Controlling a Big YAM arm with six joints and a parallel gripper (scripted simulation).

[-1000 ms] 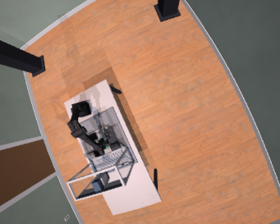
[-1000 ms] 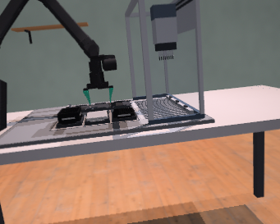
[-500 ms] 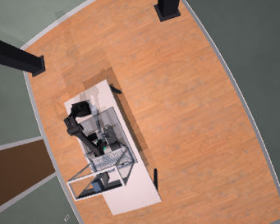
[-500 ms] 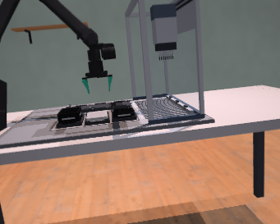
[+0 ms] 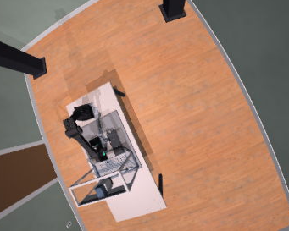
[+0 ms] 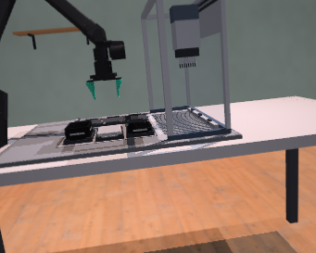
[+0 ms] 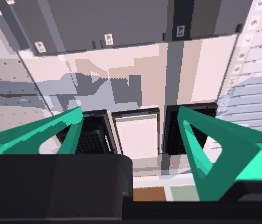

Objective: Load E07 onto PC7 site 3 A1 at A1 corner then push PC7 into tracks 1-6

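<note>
Now: hand 80 mm past the black deep-well block E07, 160 mm to the left of it and 100 mm above it. The rest, counted from my hand: dark carrier PC7 (110 mm to the left, 120 mm below).
</note>
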